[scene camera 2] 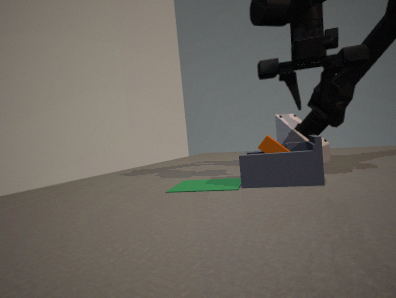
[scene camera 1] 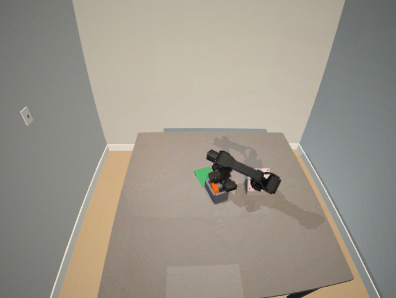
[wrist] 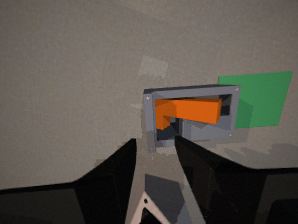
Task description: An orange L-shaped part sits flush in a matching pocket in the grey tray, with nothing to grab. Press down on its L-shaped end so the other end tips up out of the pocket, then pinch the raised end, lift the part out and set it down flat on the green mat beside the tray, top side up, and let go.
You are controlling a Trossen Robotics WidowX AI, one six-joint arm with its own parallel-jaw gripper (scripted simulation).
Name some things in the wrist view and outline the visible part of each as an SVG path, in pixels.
My gripper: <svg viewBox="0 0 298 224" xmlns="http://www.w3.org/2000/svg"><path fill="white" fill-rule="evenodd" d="M136 139L130 139L105 161L74 182L0 190L0 224L125 224L136 166ZM175 136L175 148L178 159L206 224L298 224L298 167L274 169L247 168L247 166L215 154L180 135Z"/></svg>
An orange L-shaped part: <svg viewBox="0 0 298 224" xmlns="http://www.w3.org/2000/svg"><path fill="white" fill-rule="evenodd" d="M155 99L156 128L160 130L170 125L170 117L216 124L220 117L222 99L191 97Z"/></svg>
